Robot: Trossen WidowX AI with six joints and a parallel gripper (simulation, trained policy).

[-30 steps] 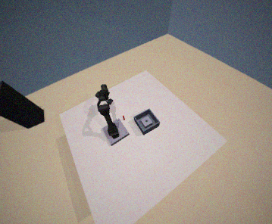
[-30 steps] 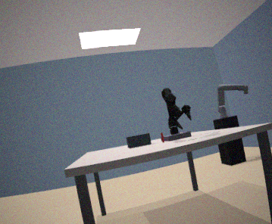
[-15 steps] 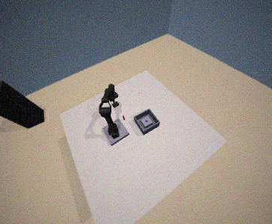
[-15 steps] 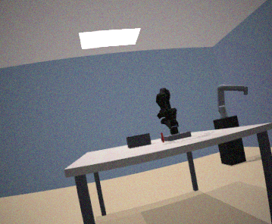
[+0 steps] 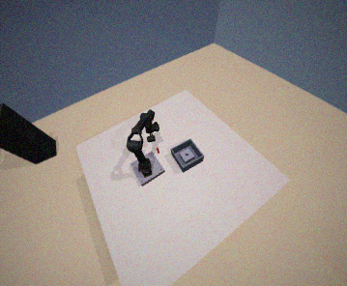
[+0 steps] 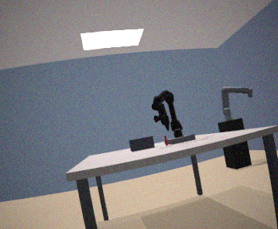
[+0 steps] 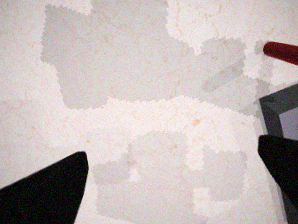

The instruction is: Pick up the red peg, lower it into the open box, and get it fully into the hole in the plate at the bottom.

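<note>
My gripper tip is now 1 cm short of the red peg, 11 cm to the left of it and 8 cm above it. From my gripper tip the other things lie so: dark box: 19 cm ahead, 27 cm to the right, 9 cm below.
</note>
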